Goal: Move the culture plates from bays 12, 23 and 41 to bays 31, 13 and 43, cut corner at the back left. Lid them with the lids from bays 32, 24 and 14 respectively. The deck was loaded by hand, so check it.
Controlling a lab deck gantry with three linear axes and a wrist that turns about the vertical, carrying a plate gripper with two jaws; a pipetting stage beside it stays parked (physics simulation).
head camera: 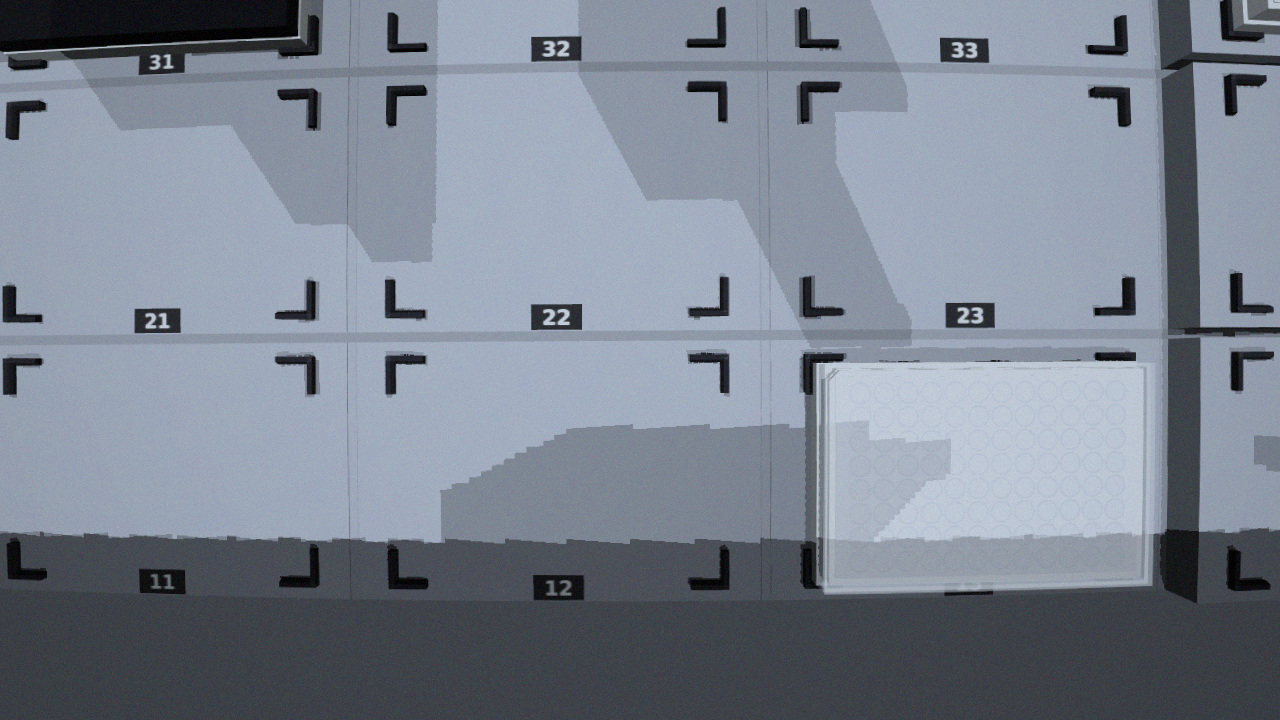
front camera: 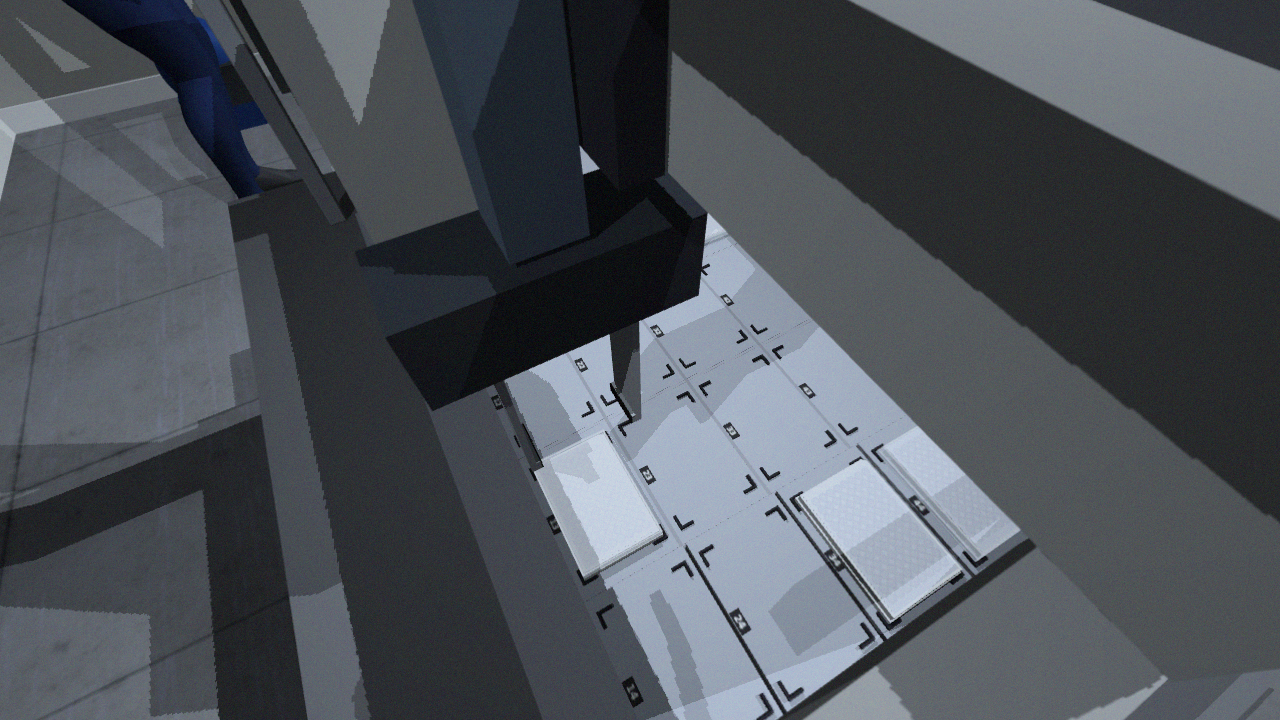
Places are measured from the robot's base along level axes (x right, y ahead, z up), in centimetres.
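Pixels of known places: gripper, fingertip midpoint: (front camera: pixel 578 426); robot's base, link origin: (head camera: pixel 21 569).
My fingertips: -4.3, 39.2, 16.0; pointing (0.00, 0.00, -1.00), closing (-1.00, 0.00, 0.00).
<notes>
Ahead of a thing's pixels: the offset from my fingertips to its top centre, as dx, dy, dz. "pt": to the spot under its first point.
A clear-lidded white culture plate @[+0.0, +0.0, -14.3] (front camera: pixel 604 505) (head camera: pixel 984 474) sits in bay 13; round wells show through the lid, and its cut corner is at the upper left, the back left, in the head view. A black lid @[pt -17.8, -32.1, -14.3] (head camera: pixel 147 16) shows in part over bay 31 at the head view's top left; what lies under it is hidden. My gripper (front camera: pixel 584 440) is open, its jaws wide apart over the bay 12 side of the plate in the front view, holding nothing. Bays 12 and 23 are empty in the head view. No lid shows in bay 24 or the visible part of bay 14. Bay 41 is hidden.
A white plate @[-21.4, +16.4, -13.1] (front camera: pixel 881 537) sits in bay 34, and a flatter pale piece @[-32.1, +16.4, -13.1] (front camera: pixel 953 492) lies in bay 44. The dark gripper body (front camera: pixel 554 313) hides the far left bays in the front view. A person's blue-clad leg (front camera: pixel 210 107) shows beyond the deck.
</notes>
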